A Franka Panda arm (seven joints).
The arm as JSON. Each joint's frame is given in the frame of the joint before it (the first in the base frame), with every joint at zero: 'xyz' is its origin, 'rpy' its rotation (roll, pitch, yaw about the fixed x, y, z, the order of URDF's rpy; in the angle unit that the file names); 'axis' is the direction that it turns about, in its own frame. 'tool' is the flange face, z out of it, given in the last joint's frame.
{
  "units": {
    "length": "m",
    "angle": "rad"
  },
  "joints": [
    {
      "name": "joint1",
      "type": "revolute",
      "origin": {
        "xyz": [
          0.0,
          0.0,
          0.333
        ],
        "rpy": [
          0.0,
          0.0,
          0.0
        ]
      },
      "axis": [
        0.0,
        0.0,
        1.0
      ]
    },
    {
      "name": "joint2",
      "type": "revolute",
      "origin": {
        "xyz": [
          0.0,
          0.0,
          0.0
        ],
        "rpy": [
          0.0,
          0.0,
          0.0
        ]
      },
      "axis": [
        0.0,
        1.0,
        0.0
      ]
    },
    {
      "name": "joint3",
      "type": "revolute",
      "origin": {
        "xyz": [
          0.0,
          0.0,
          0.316
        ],
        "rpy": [
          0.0,
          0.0,
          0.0
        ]
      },
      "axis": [
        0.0,
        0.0,
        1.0
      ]
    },
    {
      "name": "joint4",
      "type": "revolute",
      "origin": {
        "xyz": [
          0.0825,
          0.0,
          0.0
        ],
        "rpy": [
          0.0,
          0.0,
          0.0
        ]
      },
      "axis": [
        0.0,
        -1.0,
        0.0
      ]
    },
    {
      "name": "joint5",
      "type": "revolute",
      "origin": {
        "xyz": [
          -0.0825,
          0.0,
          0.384
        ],
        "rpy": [
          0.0,
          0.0,
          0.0
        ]
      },
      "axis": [
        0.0,
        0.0,
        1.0
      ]
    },
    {
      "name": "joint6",
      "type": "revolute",
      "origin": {
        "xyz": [
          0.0,
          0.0,
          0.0
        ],
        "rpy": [
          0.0,
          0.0,
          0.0
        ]
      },
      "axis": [
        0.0,
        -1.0,
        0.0
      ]
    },
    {
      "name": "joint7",
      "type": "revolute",
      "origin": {
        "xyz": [
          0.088,
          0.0,
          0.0
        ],
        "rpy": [
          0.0,
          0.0,
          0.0
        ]
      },
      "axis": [
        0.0,
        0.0,
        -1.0
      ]
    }
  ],
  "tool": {
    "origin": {
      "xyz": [
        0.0,
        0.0,
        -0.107
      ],
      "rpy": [
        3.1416,
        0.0,
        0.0
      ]
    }
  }
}
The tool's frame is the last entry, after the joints.
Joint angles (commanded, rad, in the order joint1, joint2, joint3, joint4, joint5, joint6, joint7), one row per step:
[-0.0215, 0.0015, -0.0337, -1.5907, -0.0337, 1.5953, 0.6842]
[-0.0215, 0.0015, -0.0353, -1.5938, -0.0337, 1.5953, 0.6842]
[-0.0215, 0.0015, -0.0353, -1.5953, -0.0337, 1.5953, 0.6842]
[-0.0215, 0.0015, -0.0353, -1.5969, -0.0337, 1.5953, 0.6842]
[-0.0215, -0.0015, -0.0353, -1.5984, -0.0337, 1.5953, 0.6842]
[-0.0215, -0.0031, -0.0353, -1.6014, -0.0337, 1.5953, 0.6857]
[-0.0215, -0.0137, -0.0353, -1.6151, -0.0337, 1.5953, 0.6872]
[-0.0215, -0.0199, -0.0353, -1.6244, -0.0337, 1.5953, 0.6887]
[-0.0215, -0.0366, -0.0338, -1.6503, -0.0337, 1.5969, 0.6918]
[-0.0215, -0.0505, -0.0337, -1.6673, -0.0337, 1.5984, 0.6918]
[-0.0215, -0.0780, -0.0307, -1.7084, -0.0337, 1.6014, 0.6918]
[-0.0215, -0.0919, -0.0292, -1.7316, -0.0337, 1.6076, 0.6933]
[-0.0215, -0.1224, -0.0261, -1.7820, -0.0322, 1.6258, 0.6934]
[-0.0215, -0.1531, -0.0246, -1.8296, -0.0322, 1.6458, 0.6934]
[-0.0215, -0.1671, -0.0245, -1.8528, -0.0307, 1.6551, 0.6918]
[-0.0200, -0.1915, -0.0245, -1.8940, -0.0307, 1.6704, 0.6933]
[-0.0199, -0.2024, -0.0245, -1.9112, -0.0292, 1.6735, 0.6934]
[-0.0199, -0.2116, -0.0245, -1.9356, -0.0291, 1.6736, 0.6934]
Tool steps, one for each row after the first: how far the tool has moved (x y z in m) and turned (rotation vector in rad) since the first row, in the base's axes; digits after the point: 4 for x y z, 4 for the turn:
[-0.0002, -0.0009, -0.0015, 0.0002, 0.0031, -0.0016]
[-0.0002, -0.0009, -0.0022, 0.0003, 0.0046, -0.0016]
[-0.0003, -0.0009, -0.0029, 0.0003, 0.0062, -0.0016]
[-0.0012, -0.0009, -0.0020, 0.0004, 0.0047, -0.0016]
[-0.0017, -0.0008, -0.0025, 0.0005, 0.0060, -0.0031]
[-0.0052, -0.0007, -0.0031, 0.0010, 0.0091, -0.0046]
[-0.0073, -0.0007, -0.0041, 0.0014, 0.0121, -0.0061]
[-0.0127, 0.0003, -0.0071, 0.0023, 0.0196, -0.0076]
[-0.0171, 0.0005, -0.0075, 0.0029, 0.0212, -0.0074]
[-0.0261, 0.0024, -0.0120, 0.0041, 0.0317, -0.0043]
[-0.0304, 0.0034, -0.0151, 0.0045, 0.0348, -0.0040]
[-0.0393, 0.0056, -0.0215, 0.0065, 0.0364, -0.0004]
[-0.0481, 0.0068, -0.0267, 0.0070, 0.0333, 0.0018]
[-0.0522, 0.0071, -0.0299, 0.0088, 0.0331, 0.0037]
[-0.0597, 0.0082, -0.0360, 0.0095, 0.0346, 0.0043]
[-0.0634, 0.0086, -0.0385, 0.0114, 0.0377, 0.0043]
[-0.0677, 0.0088, -0.0456, 0.0124, 0.0528, 0.0043]

